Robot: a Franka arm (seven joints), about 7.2 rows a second.
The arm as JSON. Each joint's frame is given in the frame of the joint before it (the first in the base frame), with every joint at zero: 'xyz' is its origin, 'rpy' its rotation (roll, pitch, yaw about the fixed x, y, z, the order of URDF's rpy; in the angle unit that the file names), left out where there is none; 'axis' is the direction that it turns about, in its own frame. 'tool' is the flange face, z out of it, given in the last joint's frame.
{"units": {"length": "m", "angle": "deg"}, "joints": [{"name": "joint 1", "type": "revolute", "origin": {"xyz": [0.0, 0.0, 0.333]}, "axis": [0.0, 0.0, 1.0]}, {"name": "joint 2", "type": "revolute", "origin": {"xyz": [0.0, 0.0, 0.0], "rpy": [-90.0, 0.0, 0.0]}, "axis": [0.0, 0.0, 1.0]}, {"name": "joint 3", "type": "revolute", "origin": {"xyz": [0.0, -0.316, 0.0], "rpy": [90.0, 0.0, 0.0]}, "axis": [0.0, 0.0, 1.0]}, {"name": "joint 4", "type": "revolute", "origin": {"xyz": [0.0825, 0.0, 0.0], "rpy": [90.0, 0.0, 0.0]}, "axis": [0.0, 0.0, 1.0]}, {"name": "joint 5", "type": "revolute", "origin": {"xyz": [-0.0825, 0.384, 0.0], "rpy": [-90.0, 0.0, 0.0]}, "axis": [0.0, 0.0, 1.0]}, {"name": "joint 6", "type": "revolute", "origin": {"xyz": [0.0, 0.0, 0.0], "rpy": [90.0, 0.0, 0.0]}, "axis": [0.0, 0.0, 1.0]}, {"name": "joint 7", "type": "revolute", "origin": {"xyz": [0.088, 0.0, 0.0], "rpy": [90.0, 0.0, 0.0]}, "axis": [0.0, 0.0, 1.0]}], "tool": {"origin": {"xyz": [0.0, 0.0, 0.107]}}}
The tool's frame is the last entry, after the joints.
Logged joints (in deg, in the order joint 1, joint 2, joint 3, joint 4, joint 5, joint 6, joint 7), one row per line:
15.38 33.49 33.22 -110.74 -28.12 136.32 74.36
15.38 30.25 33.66 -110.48 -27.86 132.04 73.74
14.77 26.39 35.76 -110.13 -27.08 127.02 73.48
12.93 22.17 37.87 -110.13 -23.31 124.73 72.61
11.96 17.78 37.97 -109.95 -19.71 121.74 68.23
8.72 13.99 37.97 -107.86 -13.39 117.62 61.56
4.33 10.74 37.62 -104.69 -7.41 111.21 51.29
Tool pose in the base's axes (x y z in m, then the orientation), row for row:
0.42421 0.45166 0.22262 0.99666 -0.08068 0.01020 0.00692
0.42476 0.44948 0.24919 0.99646 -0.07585 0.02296 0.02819
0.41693 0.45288 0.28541 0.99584 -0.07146 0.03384 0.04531
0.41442 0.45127 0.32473 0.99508 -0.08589 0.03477 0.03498
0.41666 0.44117 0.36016 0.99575 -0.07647 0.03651 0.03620
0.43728 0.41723 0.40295 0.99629 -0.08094 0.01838 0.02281
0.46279 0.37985 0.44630 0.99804 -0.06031 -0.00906 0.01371
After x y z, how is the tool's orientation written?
As a quaternion, x y z w.
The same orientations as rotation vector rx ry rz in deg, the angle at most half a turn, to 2 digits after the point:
178.61 -14.46 1.83
176.21 -13.41 4.06
174.26 -12.50 5.92
175.23 -15.13 6.12
175.22 -13.46 6.42
176.77 -14.36 3.26
178.10 -10.76 -1.62

